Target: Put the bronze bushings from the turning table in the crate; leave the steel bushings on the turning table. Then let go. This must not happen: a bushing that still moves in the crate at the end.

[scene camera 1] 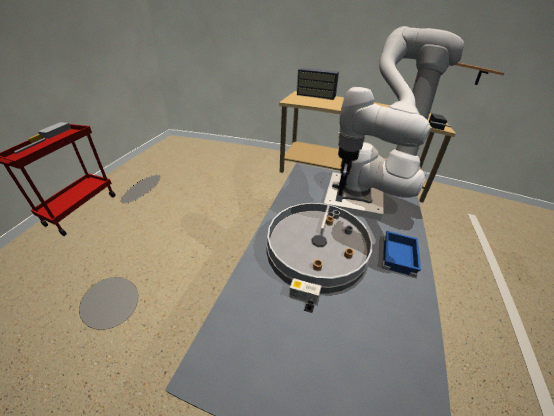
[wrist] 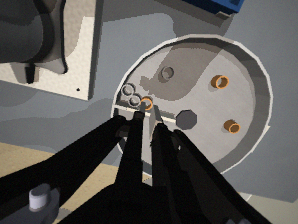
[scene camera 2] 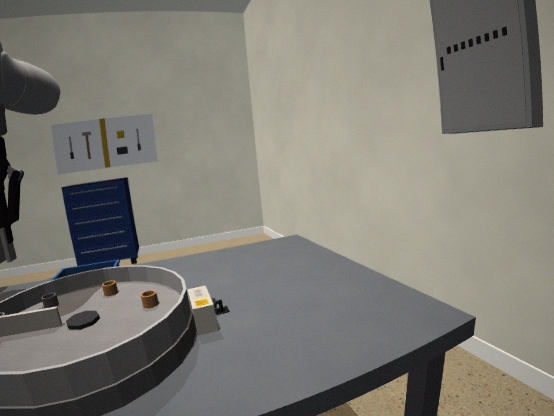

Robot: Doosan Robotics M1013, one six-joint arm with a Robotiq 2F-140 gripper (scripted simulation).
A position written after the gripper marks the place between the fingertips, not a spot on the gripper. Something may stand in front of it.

In view: the gripper (wrist: pixel 147 110), a round grey turning table (scene camera 1: pixel 296 239) and a blue crate (scene camera 1: pixel 402 249).
The round grey turning table is seen too in the wrist view (wrist: pixel 200 110).
